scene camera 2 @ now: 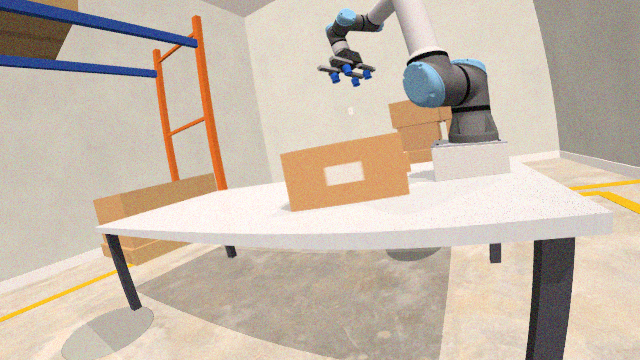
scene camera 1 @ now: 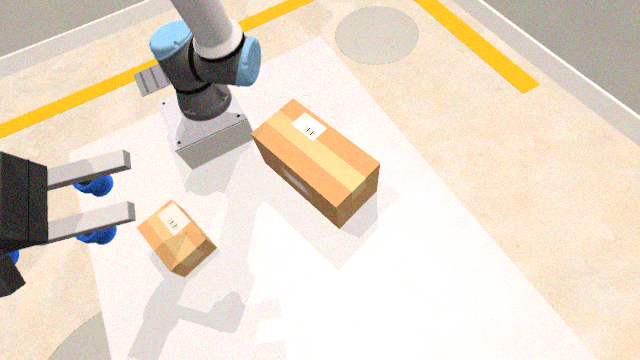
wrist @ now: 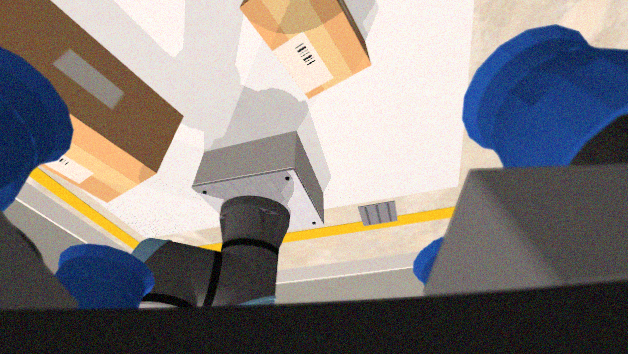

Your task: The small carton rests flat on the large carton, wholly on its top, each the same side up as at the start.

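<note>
The small carton rests on the white table, label and tape side up; in scene camera 2 it is hidden or nearly so behind the large carton. The large carton stands on the table apart from it, taped side with a label up. My gripper hangs high above table level, at the left edge of scene camera 1, tilted. Its blue suction cups touch no carton and hold nothing: open.
The robot's base block stands on the table near both cartons. Behind the table are stacked boxes. An orange and blue rack and long boxes stand at the left.
</note>
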